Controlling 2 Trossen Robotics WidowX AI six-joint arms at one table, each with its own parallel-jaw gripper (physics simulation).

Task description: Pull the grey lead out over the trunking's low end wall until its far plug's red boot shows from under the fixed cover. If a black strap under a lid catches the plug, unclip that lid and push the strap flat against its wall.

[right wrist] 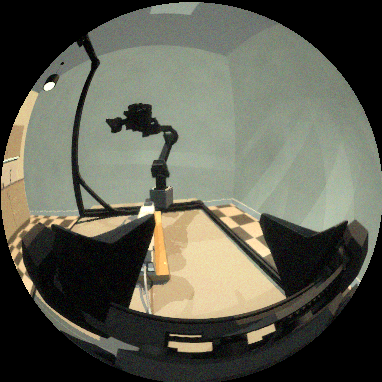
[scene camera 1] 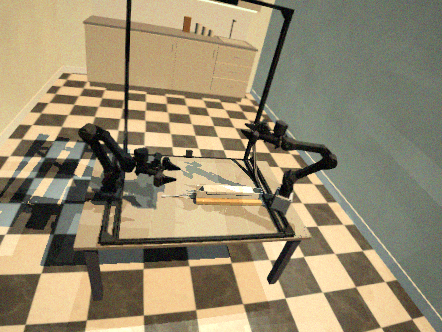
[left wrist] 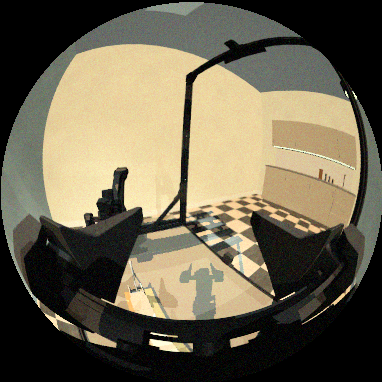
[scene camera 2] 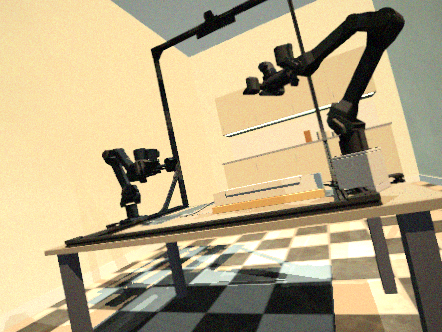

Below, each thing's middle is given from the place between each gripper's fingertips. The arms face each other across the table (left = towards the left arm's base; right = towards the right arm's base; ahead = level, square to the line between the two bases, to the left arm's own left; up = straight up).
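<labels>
The trunking (scene camera 2: 311, 186) is 40 cm below and 10 cm ahead of my left hand.
Measured from the trunking, my right hand is 200 mm above, 120 mm past and 320 mm to the right of it.
</labels>
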